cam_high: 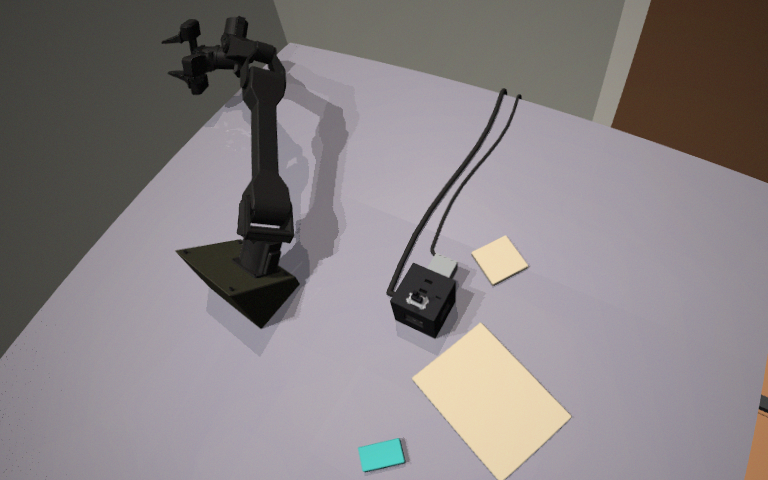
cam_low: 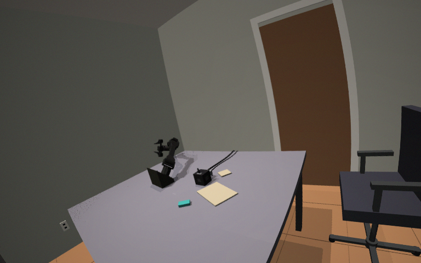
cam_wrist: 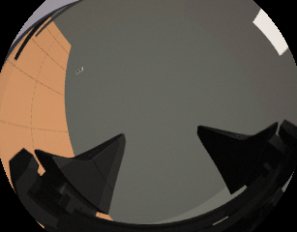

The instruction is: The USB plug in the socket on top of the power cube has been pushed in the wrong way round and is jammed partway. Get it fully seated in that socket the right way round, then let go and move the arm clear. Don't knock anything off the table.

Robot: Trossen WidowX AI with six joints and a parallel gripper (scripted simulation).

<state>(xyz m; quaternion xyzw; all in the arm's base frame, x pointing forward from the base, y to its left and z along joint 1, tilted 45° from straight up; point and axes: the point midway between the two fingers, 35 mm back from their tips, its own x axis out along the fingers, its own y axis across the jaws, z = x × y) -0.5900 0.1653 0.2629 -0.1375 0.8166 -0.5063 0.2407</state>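
Right now my gripper tip is 90 cm short of the USB plug, 19 cm to the left of it and 5 cm above it. Round my gripper tip: small cream pad 96 cm ahead, 3 cm to the right, 14 cm below; USB socket 90 cm ahead, 19 cm to the right, 7 cm below; teal block 98 cm ahead, 41 cm to the right, 13 cm below.
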